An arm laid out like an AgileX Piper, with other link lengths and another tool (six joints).
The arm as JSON. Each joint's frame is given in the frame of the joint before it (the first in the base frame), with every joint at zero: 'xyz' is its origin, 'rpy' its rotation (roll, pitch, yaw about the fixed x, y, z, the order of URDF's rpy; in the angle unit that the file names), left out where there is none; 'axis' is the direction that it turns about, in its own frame. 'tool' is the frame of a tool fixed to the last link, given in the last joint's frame.
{
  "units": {
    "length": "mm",
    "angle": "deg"
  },
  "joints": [
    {
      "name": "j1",
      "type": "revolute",
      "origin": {
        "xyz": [
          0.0,
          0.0,
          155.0
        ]
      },
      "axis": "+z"
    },
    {
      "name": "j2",
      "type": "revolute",
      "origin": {
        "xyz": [
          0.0,
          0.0,
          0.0
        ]
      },
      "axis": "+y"
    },
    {
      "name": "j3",
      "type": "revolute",
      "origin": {
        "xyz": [
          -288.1,
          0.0,
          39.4
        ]
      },
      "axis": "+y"
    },
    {
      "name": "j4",
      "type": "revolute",
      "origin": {
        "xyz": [
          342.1,
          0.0,
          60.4
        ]
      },
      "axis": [
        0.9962,
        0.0,
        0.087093
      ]
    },
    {
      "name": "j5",
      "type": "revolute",
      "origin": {
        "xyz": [
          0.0,
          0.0,
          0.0
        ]
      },
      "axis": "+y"
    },
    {
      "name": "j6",
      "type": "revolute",
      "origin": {
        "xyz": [
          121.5,
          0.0,
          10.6
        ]
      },
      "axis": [
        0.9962,
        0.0,
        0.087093
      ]
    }
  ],
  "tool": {
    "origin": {
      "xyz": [
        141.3,
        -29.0,
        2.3
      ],
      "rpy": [
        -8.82,
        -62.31,
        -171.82
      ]
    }
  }
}
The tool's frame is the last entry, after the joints.
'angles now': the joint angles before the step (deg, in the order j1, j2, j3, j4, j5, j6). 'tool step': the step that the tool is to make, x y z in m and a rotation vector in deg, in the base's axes. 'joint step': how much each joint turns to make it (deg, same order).
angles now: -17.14, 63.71, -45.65, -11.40, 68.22, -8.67
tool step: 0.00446, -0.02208, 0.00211, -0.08, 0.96, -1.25
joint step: -3.73, 3.59, -3.07, -0.01, -0.10, -2.53
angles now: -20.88, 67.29, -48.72, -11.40, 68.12, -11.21
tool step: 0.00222, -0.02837, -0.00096, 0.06, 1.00, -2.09
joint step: -4.61, 4.26, -3.32, 0.00, -0.46, -2.50
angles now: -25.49, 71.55, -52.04, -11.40, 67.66, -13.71
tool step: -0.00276, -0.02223, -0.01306, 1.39, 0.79, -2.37
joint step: -4.50, 3.91, -1.54, 1.13, -1.43, -2.23
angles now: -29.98, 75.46, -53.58, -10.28, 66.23, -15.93
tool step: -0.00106, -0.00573, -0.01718, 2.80, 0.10, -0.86
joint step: -2.83, 2.66, -0.13, 2.71, -1.37, -2.66
